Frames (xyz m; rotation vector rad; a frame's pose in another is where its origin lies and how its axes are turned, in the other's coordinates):
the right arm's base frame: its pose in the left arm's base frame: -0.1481 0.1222 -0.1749 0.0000 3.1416 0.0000
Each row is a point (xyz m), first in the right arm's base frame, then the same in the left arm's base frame.
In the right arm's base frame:
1: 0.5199 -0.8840 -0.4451
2: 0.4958 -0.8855 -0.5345
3: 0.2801 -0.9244 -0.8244
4: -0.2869 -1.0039 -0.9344
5: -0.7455 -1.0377 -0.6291
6: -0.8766 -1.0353 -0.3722
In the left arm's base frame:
1: -0.6680 -0.7618 0.2702
2: -0.6439 -0.7633 0.3596
3: -0.4282 -0.8022 0.6495
4: 0.1388 -0.8817 0.7595
5: 0.5974 -0.9155 0.4542
6: 0.7285 -0.9131 0.1973

